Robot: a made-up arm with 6 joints.
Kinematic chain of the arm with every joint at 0, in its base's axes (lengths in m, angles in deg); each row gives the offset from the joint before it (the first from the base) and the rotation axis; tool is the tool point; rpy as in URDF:
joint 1: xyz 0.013 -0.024 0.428 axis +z
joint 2: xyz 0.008 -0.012 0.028 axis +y
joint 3: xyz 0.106 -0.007 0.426 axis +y
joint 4: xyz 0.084 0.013 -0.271 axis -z
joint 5: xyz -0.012 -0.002 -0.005 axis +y
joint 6: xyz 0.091 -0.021 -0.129 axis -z
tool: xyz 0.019 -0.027 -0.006 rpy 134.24 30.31 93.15
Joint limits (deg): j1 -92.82..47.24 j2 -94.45..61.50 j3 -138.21..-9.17 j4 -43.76..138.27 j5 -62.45..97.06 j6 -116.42..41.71
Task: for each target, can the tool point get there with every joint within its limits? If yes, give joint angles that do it. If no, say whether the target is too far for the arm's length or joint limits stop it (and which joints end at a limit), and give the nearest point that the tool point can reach.
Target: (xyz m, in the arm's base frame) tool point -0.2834 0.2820 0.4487
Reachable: no: joint limits stop it (at a limit: joint 2, joint 3, joint 5) | nearest point -0.1560 0.1505 0.5665 | short by 0.218 m
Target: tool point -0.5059 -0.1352 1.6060
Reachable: no: too far | nearest point -0.3548 -0.1028 1.2761 | short by 0.364 m
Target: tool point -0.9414 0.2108 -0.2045
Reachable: no: too far | nearest point -0.7248 0.1575 0.4678 | short by 0.708 m
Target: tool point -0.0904 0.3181 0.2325
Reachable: no: joint limits stop it (at a limit: joint 1, joint 2, joint 5) | nearest point 0.0314 0.2315 0.2578 | short by 0.152 m
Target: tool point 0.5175 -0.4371 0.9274
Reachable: yes | joints -39.75 18.02 -127.00 13.20 79.93 -64.26
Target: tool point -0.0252 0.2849 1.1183
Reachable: yes | joints -78.40 -73.26 -98.97 49.76 62.28 -15.74
